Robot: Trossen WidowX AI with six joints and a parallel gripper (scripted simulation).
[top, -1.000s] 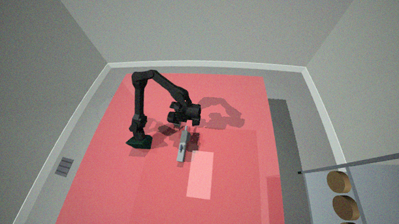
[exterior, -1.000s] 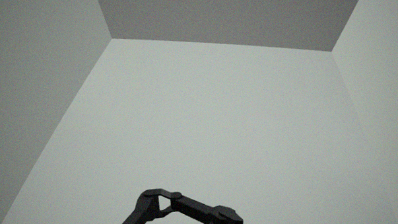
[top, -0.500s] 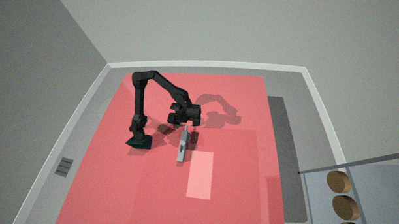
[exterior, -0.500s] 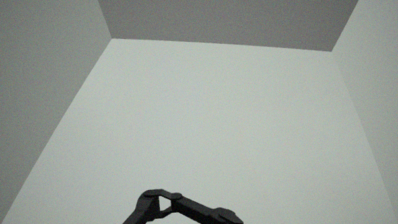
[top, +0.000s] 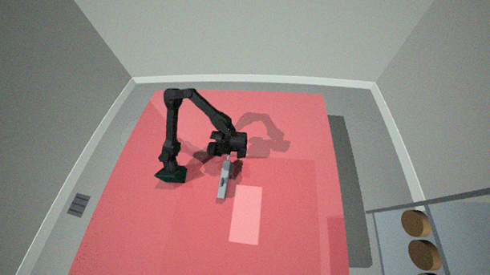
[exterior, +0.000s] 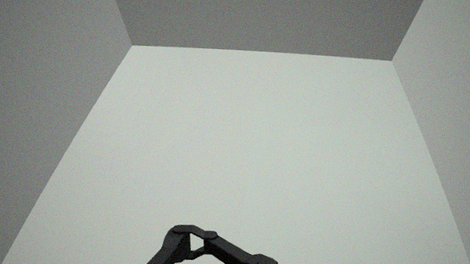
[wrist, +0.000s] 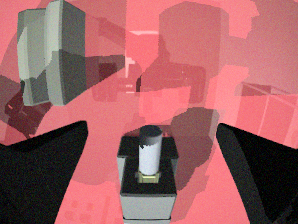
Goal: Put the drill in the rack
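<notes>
The drill lies 60 mm to the right of my gripper tip and 10 mm above it. Round my gripper tip: key: 140 mm to the right, 10 mm above; rack: 80 mm behind, 50 mm to the left, 20 mm below.
</notes>
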